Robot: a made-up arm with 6 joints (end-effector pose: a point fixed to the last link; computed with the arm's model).
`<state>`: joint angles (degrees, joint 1 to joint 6).
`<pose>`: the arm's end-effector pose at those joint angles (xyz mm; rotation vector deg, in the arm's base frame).
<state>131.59 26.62 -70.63 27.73 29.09 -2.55</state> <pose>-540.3 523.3 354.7 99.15 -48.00 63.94</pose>
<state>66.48 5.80 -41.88 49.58 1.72 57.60</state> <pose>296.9 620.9 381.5 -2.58 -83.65 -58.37</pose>
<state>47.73 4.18 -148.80 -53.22 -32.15 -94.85</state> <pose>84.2 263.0 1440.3 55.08 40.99 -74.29</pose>
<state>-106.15 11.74 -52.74 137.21 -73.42 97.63</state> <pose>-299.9 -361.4 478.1 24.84 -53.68 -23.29</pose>
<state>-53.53 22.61 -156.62 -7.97 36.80 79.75</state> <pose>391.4 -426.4 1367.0 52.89 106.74 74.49</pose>
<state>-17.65 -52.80 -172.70 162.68 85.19 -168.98</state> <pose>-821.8 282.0 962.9 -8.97 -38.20 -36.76</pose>
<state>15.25 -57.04 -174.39 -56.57 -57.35 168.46</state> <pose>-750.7 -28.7 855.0 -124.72 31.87 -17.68</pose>
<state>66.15 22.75 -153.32 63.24 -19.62 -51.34</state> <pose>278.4 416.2 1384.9 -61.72 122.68 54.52</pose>
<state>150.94 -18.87 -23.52 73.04 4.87 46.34</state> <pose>-503.1 348.0 433.9 42.01 -53.50 4.21</pose>
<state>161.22 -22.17 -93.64 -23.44 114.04 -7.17</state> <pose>-407.0 175.8 970.6 119.41 -46.70 126.19</pose>
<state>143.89 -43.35 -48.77 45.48 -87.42 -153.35</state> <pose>-159.1 262.3 1032.9 -26.47 109.06 -38.22</pose>
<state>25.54 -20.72 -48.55 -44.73 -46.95 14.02</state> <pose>450.3 388.5 777.6 -69.02 135.65 -25.07</pose>
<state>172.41 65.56 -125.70 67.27 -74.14 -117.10</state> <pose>-762.0 273.1 585.8 -92.73 76.01 -33.76</pose>
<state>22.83 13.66 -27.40 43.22 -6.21 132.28</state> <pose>509.1 146.5 188.1 -92.60 -27.86 -130.34</pose>
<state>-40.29 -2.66 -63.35 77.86 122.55 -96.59</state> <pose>530.3 -206.4 708.9 112.60 -123.63 -25.02</pose>
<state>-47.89 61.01 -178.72 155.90 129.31 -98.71</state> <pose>385.4 -353.4 1174.2 -78.76 69.24 -30.53</pose>
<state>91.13 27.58 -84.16 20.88 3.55 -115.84</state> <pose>4.9 858.0 550.6 -92.90 41.43 -94.00</pose>
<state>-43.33 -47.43 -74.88 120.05 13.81 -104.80</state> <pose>236.9 -282.1 1245.1 31.60 137.74 -4.27</pose>
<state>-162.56 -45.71 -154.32 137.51 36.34 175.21</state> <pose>537.2 201.1 1378.8 -47.84 34.70 149.92</pose>
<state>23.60 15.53 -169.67 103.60 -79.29 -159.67</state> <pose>246.2 -89.4 1253.2 74.97 161.79 -9.29</pose>
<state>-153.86 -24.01 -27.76 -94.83 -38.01 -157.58</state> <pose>-349.2 -344.8 505.3 57.87 1.48 79.18</pose>
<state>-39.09 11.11 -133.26 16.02 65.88 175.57</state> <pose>544.5 -377.9 1209.7 39.60 -23.31 149.01</pose>
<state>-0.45 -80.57 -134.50 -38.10 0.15 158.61</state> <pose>-805.4 96.1 1067.5 -109.33 32.94 56.85</pose>
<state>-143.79 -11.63 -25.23 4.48 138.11 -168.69</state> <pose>-166.5 -148.6 372.1 -49.95 163.30 17.09</pose>
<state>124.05 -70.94 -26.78 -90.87 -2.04 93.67</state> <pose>-338.6 335.7 819.3 -159.09 80.58 12.46</pose>
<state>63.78 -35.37 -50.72 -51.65 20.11 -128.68</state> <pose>264.0 563.2 862.3 -16.92 -11.80 -130.97</pose>
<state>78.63 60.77 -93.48 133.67 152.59 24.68</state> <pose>96.1 735.3 466.0 37.80 68.14 -15.42</pose>
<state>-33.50 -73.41 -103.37 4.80 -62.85 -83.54</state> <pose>-420.8 282.2 1207.6 87.50 3.87 -45.07</pose>
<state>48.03 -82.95 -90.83 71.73 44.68 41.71</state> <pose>-289.9 -210.8 1339.8 130.56 -54.24 -81.17</pose>
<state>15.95 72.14 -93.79 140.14 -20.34 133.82</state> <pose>566.5 1.9 26.0 63.28 -61.55 87.27</pose>
